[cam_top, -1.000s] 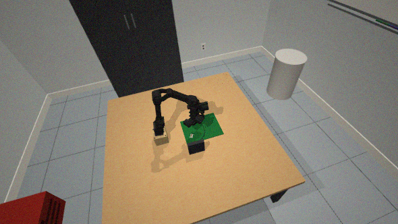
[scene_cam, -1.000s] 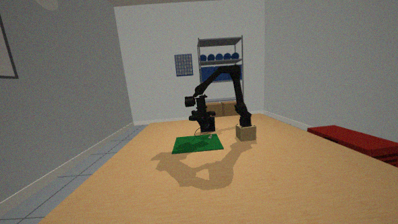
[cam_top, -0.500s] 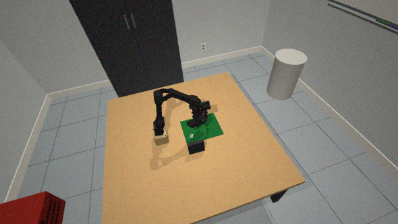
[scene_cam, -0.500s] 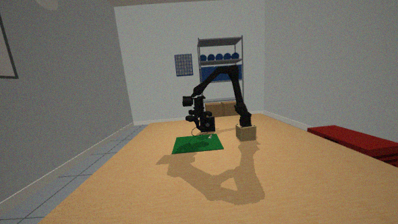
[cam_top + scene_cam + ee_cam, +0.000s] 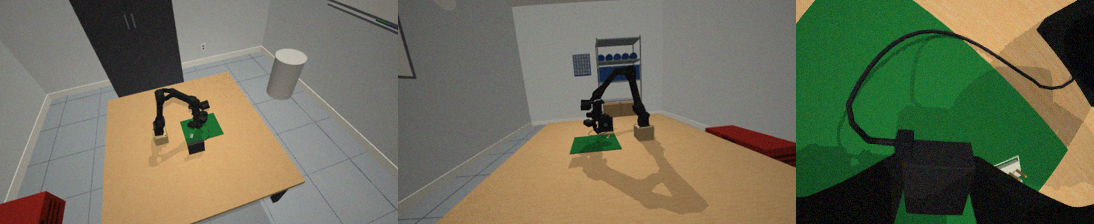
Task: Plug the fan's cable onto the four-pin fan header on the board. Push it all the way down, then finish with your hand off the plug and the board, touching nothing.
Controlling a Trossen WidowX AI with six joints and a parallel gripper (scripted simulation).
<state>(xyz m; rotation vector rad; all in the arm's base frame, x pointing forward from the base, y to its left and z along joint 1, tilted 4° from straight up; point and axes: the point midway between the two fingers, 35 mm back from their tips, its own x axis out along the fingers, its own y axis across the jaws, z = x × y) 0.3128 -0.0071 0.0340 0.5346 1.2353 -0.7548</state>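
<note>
My gripper tip is 2 cm short of the green board, 4 cm to the right of it and 8 cm above it. The rest, counted from my gripper tip: black fan (6 cm behind, 16 cm to the right, 1 cm below); black fan plug (1 cm behind, 1 cm to the left); fan header (7 cm behind, 2 cm to the right, 7 cm below).
</note>
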